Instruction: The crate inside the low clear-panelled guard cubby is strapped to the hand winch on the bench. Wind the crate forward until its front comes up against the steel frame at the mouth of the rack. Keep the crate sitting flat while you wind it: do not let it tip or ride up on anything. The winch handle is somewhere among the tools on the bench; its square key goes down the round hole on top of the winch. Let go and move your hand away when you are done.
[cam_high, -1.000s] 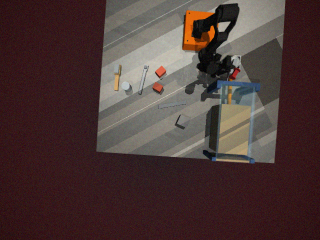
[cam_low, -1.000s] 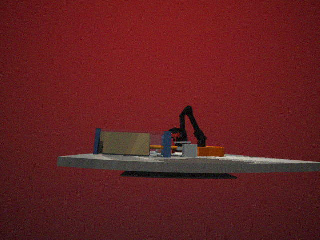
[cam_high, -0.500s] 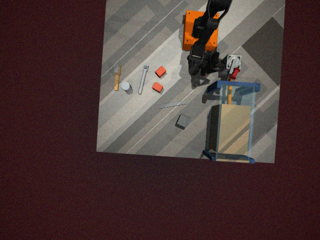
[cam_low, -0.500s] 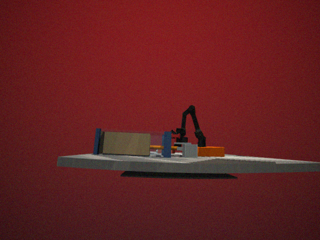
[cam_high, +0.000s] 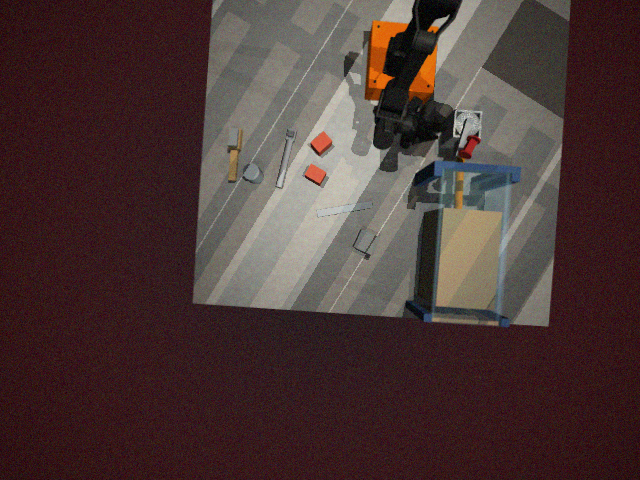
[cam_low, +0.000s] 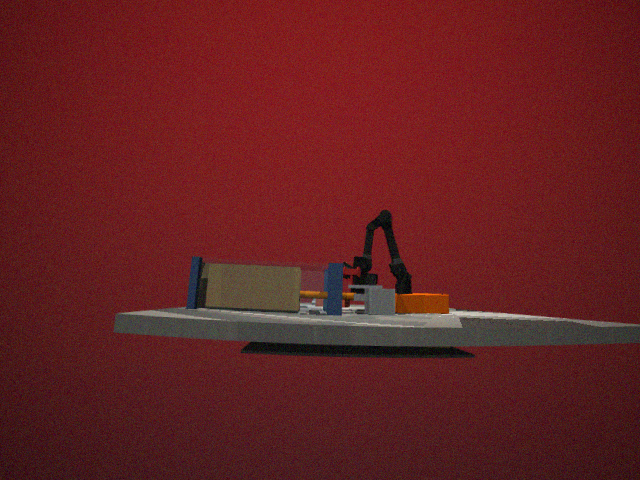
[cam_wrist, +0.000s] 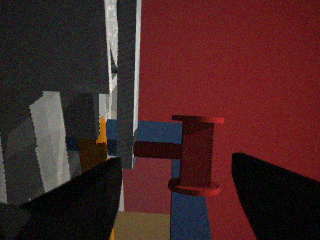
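Right now my gripper tip is 3 cm short of the red knob and 8 cm to the right of it. From my gripper tip the other things lie so: grey crank handle: 1 cm behind, 8 cm to the left, 3 cm below; winch: 8 cm behind, 8 cm to the left, 10 cm below; blue frame: 9 cm ahead, 11 cm to the left, 2 cm below.
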